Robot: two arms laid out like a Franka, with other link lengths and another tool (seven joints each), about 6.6 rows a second.
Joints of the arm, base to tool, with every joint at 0 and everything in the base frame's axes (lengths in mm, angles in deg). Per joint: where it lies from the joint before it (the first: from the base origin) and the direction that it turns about. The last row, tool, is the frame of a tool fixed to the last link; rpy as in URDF.
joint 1: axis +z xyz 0 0 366.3
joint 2: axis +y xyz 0 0 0
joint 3: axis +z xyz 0 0 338.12
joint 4: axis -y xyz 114.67 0 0
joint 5: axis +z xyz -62.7 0 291.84
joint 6: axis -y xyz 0 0 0
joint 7: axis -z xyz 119.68 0 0
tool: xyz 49 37 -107.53 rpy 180 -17.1 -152.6
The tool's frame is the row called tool.
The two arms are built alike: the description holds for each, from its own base.
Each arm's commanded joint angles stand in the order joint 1, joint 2, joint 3, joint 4, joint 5, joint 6, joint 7.
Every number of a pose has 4 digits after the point. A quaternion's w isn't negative.
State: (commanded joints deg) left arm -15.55 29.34 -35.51 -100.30 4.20 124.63 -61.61; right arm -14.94 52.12 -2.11 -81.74 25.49 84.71 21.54
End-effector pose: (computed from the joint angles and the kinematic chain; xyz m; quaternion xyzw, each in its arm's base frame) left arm 0.4805 -0.4178 0.3868 0.3228 -0.9100 0.0920 0.2435; right arm 0.6317 -0.1202 0.1329 -0.1171 -0.8160 -0.2898 0.4862
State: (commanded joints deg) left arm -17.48 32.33 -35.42 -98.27 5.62 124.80 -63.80; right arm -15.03 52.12 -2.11 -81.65 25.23 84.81 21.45
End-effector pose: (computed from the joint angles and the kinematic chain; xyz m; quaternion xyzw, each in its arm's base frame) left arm 0.4753 -0.4353 0.3709 0.3252 -0.9082 0.0878 0.2485; right arm 0.6320 -0.1218 0.1332 -0.1167 -0.8174 -0.2880 0.4851
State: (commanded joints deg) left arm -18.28 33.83 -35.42 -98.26 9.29 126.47 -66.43; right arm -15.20 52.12 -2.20 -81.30 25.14 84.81 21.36
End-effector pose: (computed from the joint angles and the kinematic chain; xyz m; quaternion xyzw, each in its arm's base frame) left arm 0.4726 -0.4426 0.3615 0.3265 -0.9127 0.0851 0.2306; right arm 0.6334 -0.1252 0.1350 -0.1173 -0.8192 -0.2875 0.4822
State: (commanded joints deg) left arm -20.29 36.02 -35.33 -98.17 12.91 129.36 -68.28; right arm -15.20 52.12 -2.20 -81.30 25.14 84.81 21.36
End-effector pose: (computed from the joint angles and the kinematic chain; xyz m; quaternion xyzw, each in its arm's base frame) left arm 0.4623 -0.4617 0.3474 0.3115 -0.9211 0.0884 0.2163; right arm 0.6334 -0.1252 0.1350 -0.1173 -0.8192 -0.2875 0.4822
